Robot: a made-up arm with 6 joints.
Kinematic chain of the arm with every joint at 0, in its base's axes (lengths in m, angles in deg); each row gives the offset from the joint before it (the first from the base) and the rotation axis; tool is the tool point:
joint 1: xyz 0 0 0.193 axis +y
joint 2: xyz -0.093 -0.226 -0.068 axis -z
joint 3: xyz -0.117 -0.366 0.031 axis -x
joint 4: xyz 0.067 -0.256 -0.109 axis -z
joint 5: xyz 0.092 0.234 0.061 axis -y
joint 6: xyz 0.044 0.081 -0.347 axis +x
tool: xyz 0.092 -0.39 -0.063
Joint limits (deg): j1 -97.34..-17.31 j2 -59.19..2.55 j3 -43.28..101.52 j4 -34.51..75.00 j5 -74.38..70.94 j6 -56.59..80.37
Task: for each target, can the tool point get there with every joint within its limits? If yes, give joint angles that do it. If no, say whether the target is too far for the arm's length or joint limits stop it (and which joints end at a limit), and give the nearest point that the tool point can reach.
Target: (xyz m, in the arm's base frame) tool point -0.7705 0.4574 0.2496
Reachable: no: joint limits stop it (at a limit: joint 1, joint 2, joint 3, joint 5, joint 6) | nearest point -0.8628 0.1415 0.6324 | short by 0.505 m
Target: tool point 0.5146 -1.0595 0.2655
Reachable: yes | joints -30.23 -12.68 60.24 -10.81 20.96 34.20
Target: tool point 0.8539 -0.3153 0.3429
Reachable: yes | joints -75.40 -40.46 -12.85 10.73 7.05 56.74
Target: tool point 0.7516 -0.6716 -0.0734
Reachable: yes | joints -30.76 -37.74 4.08 8.93 3.25 23.58
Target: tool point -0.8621 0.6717 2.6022
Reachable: no: too far | nearest point -0.3853 -0.1278 1.3147 | short by 1.589 m
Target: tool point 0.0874 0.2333 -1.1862
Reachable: no: joint limits stop it (at a limit: joint 2, joint 3, joint 4, joint 6) | nearest point 0.0531 -0.1797 -0.6453 | short by 0.681 m
